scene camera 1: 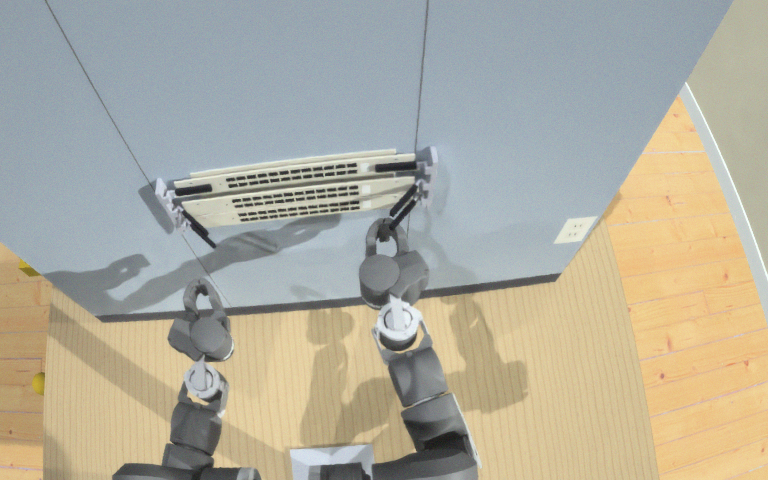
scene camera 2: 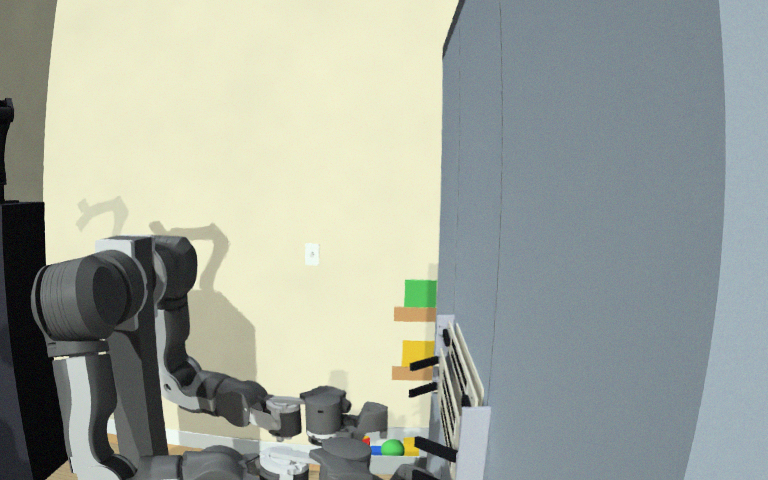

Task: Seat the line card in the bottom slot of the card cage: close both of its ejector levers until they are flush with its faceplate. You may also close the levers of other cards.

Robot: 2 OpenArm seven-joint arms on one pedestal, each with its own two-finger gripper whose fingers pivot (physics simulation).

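Note:
The card cage (scene camera 1: 431, 161) (scene camera 2: 475, 441) is mounted on the grey-blue cabinet. Its bottom line card (scene camera 1: 218, 218) has its left lever (scene camera 1: 202, 234) and right lever (scene camera 1: 402, 216) swung outward. The card above (scene camera 1: 212, 202) also has both levers out; the upper card's levers (scene camera 1: 193, 189) (scene camera 1: 395, 166) lie flat along its faceplate. My right gripper (scene camera 1: 385, 221) is shut and empty, its fingertips close beside the free end of the bottom right lever; contact is unclear. In scene camera 2 it is partly cut off. My left gripper (scene camera 1: 198, 281) (scene camera 2: 385, 417) is shut and empty, apart from the left levers.
The cabinet (scene camera 1: 283, 73) (scene camera 2: 611, 226) rises behind the cage. A socket plate (scene camera 1: 575, 229) is on it at the right. In scene camera 2, shelves (scene camera 2: 414, 314) (scene camera 2: 411, 373) with green and yellow blocks are left of the cabinet, above a bin holding a green ball (scene camera 2: 392, 447).

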